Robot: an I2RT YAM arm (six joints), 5 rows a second.
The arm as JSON. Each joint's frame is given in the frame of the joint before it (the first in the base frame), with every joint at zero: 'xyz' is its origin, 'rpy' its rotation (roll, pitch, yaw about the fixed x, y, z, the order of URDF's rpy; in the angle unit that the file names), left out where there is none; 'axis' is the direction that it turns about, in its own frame. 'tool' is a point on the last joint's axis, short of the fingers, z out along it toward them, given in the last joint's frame.
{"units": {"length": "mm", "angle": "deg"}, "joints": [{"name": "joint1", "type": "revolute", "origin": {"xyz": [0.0, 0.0, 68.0], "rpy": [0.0, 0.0, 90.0]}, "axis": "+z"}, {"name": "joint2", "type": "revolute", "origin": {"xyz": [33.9, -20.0, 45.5], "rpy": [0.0, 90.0, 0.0]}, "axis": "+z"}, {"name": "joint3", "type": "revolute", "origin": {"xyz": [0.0, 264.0, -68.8], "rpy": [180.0, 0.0, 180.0]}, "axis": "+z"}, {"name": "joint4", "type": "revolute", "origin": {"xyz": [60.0, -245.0, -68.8], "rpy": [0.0, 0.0, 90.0]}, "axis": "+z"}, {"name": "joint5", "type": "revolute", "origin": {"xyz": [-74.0, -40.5, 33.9], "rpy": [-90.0, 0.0, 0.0]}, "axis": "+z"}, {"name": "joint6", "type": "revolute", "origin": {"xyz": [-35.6, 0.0, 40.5], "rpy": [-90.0, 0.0, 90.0]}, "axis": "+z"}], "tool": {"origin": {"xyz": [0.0, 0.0, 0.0], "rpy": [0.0, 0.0, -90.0]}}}
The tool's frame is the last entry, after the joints.
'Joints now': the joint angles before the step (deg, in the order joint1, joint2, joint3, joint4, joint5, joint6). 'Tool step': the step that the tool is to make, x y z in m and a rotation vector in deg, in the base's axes. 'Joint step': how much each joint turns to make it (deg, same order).
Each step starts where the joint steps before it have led.
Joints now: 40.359, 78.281, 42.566, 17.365, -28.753, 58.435
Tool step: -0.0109, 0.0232, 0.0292, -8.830, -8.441, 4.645
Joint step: 5.094, -0.134, 9.189, -14.741, 4.810, -12.546
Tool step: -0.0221, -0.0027, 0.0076, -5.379, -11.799, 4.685
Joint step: 3.119, -4.309, -1.073, -3.959, 3.600, -12.811
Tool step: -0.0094, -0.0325, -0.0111, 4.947, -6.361, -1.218
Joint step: -3.351, -7.666, -10.384, 9.929, -1.536, -2.077
